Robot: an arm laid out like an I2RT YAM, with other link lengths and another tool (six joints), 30 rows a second.
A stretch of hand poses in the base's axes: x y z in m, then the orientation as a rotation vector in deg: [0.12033 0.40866 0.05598 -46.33 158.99 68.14]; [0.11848 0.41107 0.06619 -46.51 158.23 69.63]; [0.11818 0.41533 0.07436 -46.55 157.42 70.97]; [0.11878 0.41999 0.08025 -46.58 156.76 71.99]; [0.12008 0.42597 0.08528 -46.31 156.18 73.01]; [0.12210 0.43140 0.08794 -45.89 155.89 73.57]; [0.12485 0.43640 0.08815 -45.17 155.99 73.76]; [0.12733 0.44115 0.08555 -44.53 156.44 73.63]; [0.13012 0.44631 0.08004 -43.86 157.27 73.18]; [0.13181 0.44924 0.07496 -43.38 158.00 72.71]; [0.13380 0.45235 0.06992 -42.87 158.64 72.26]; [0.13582 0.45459 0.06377 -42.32 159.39 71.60]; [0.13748 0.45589 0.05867 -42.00 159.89 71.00]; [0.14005 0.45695 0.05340 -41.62 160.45 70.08]
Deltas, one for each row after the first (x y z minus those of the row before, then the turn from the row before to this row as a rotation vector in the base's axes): [-0.00185 0.00241 0.01021 1.04 0.15 0.22]; [-0.00030 0.00426 0.00817 1.01 0.05 0.10]; [0.00060 0.00466 0.00589 0.79 0.01 0.07]; [0.00130 0.00598 0.00503 0.77 0.09 -0.11]; [0.00202 0.00543 0.00266 0.43 0.09 -0.24]; [0.00275 0.00500 0.00021 0.09 0.21 -0.43]; [0.00248 0.00475 -0.00260 -0.23 0.31 -0.36]; [0.00279 0.00516 -0.00551 -0.56 0.44 -0.36]; [0.00169 0.00293 -0.00508 -0.53 0.35 -0.25]; [0.00199 0.00311 -0.00504 -0.48 0.29 -0.28]; [0.00202 0.00224 -0.00615 -0.63 0.28 -0.32]; [0.00166 0.00130 -0.00510 -0.50 0.11 -0.20]; [0.00257 0.00106 -0.00527 -0.67 0.00 -0.28]
